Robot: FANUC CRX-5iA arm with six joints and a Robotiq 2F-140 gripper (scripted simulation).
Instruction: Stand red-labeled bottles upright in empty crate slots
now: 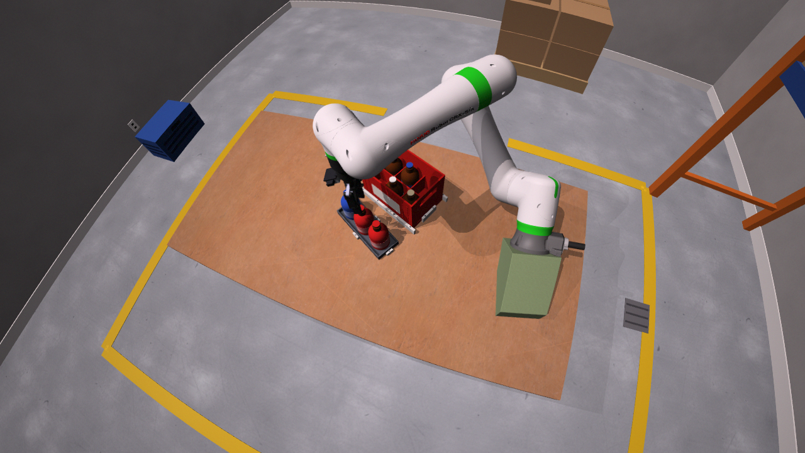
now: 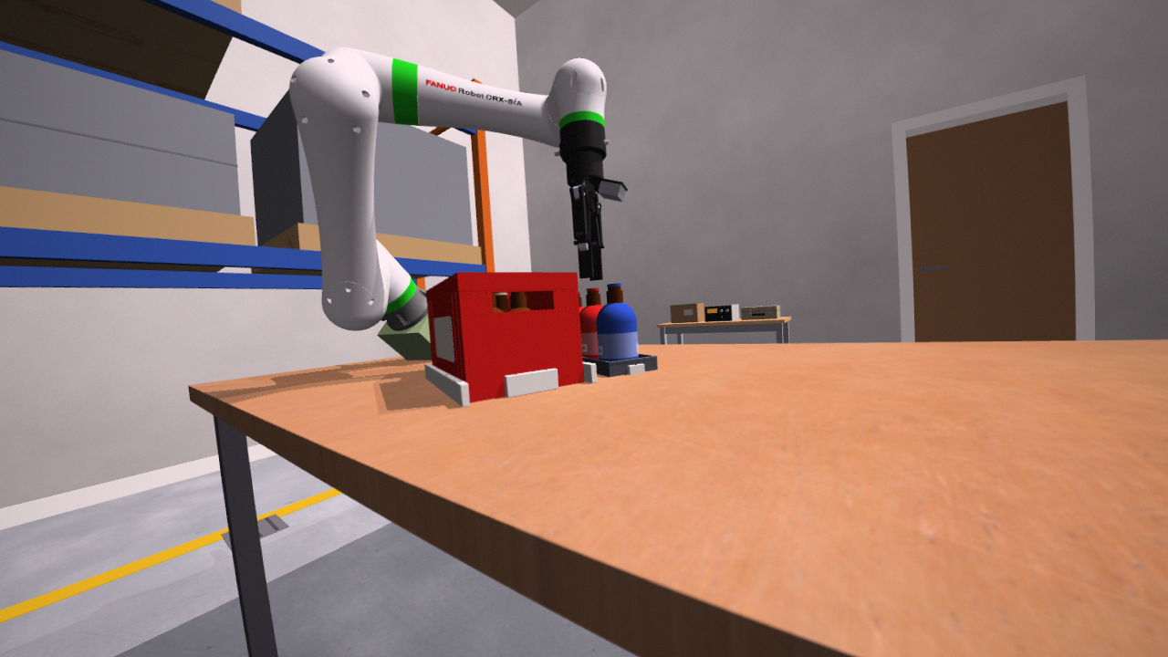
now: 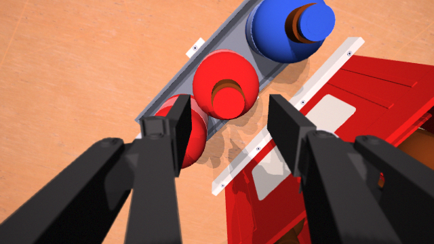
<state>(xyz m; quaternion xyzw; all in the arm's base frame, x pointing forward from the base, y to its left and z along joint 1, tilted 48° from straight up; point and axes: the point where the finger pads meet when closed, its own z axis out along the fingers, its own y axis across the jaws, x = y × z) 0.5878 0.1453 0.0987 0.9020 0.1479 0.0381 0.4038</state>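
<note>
Right now my hand is 130 mm above the blue-labeled bottle, 80 mm short of it and 50 mm to the left of it. The rest, counted from my hand: grey tray: 200 mm below; then red crate: 190 mm to the right, 130 mm below, 90 mm behind.
</note>
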